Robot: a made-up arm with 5 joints.
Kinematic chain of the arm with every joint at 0, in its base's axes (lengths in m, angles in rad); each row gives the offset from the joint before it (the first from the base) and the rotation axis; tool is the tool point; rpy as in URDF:
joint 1: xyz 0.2 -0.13 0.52 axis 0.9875 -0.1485 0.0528
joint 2: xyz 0.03 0 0.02 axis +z
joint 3: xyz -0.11 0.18 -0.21 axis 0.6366 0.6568 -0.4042
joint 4: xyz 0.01 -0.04 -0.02 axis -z
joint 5: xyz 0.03 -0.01 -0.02 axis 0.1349 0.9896 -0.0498
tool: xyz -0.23 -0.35 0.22 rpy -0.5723 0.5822 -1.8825
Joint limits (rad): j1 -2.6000..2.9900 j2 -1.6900..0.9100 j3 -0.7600..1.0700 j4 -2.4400..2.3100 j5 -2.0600..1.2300
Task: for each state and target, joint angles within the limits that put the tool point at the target. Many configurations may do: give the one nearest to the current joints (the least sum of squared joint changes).
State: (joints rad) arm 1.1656 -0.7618 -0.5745 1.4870 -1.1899
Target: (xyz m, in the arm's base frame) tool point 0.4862 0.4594 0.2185
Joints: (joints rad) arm 0.4763 -1.2731 -0.7356 1.9595 -1.2809
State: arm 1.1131 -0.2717 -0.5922 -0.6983 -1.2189
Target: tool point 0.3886 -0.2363 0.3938
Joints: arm 1.4770 0.0089 -0.7403 -1.0395 -0.9330
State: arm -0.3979 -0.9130 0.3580 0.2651 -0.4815
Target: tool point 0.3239 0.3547 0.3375
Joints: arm -0.3523 -1.5304 0.5328 0.7447 -0.4851
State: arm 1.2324 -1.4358 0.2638 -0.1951 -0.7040
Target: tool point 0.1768 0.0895 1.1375
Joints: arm 1.7528 -1.6333 0.9001 0.0502 -1.4791
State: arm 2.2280 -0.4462 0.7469 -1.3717 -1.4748
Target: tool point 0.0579 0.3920 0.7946
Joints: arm 2.2408 -0.5095 0.7611 -1.0906 -1.3137
